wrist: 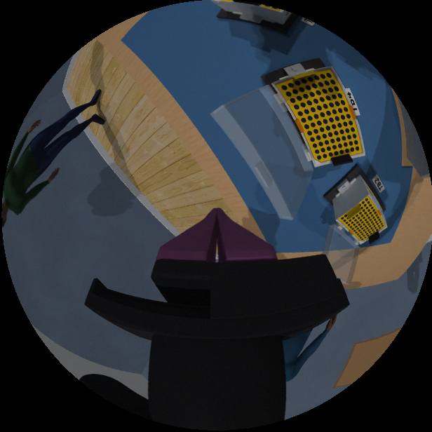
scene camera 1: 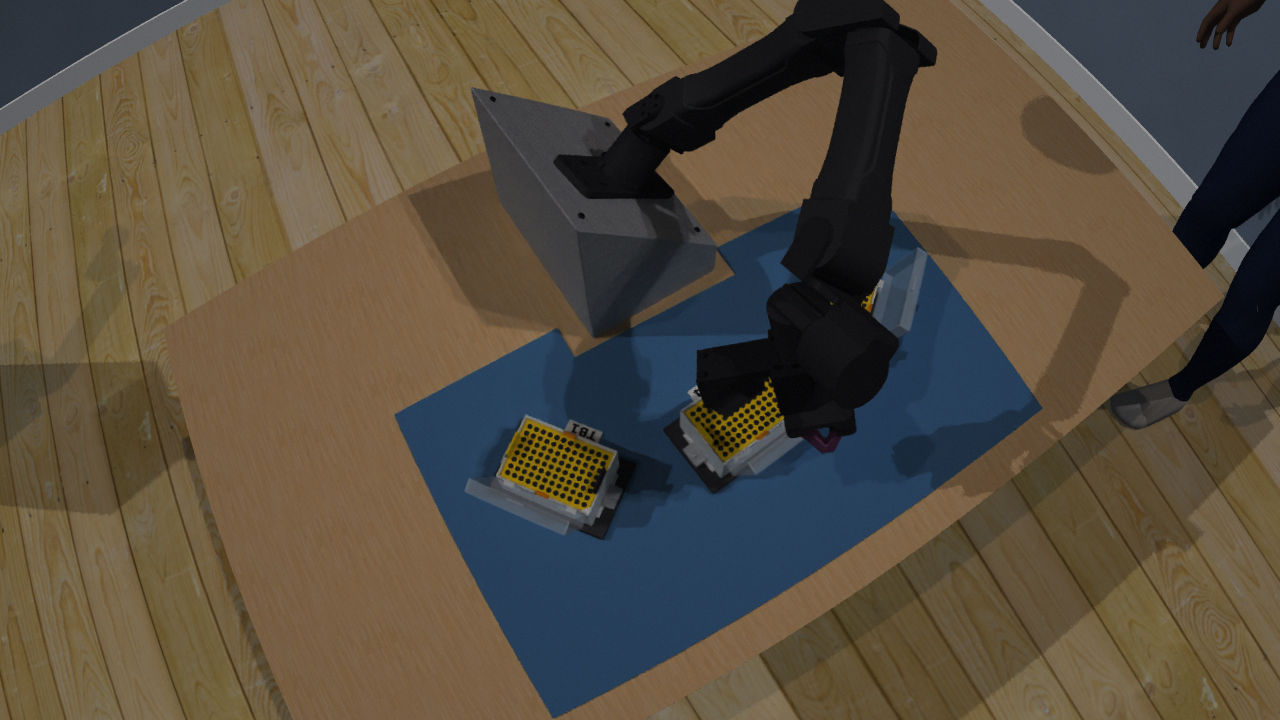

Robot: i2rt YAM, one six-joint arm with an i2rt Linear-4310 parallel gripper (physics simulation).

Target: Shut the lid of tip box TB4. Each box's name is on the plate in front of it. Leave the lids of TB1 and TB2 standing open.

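Places are measured from the arm's base along level axes (x ahead, y left, z up), in metres.
Pixels of known places: gripper, between the fingertips: (scene camera 1: pixel 827 450); arm's base, origin of its link: (scene camera 1: pixel 615 180).
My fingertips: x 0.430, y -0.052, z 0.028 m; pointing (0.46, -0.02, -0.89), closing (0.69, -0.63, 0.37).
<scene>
Ahead of a thing's pixels: the offset from my fingertips to its top centre. "*": to the spot under its first point. Level surfaces: height alone.
Tip box TB4 @[dx -0.121, dy -0.002, dz -0.100 m] (scene camera 1: pixel 726 431) (wrist: pixel 325 117), with a yellow perforated rack, has its clear lid @[* dx -0.038, dy -0.034, dz -0.032 m] (scene camera 1: pixel 776 454) (wrist: pixel 267 147) standing open on the side away from the name plate (wrist: pixel 352 101). My gripper (scene camera 1: pixel 825 440) (wrist: pixel 216 214) is shut and empty, its purple fingertips together. In the scene view it is just past the outer side of TB4's lid; the arm covers part of the box. Tip box TB1 @[dx -0.205, dy -0.215, dz -0.100 m] (scene camera 1: pixel 556 463) has its lid @[* dx -0.164, dy -0.286, dz -0.031 m] (scene camera 1: pixel 516 507) open. Tip box TB2 @[dx -0.152, dy +0.202, dz -0.100 m] (scene camera 1: pixel 868 300) (wrist: pixel 361 217) has its lid (scene camera 1: pixel 905 295) (wrist: pixel 344 255) open.
The boxes stand on a blue mat @[dz -0.174 m] (scene camera 1: pixel 626 608) (wrist: pixel 185 65) on a wooden table @[dz -0.178 m] (scene camera 1: pixel 295 402). A grey wedge-shaped arm base (scene camera 1: pixel 546 214) stands at the mat's notched edge. The arm passes over TB2 and partly hides it in the scene view. A person stands beyond the table.
</scene>
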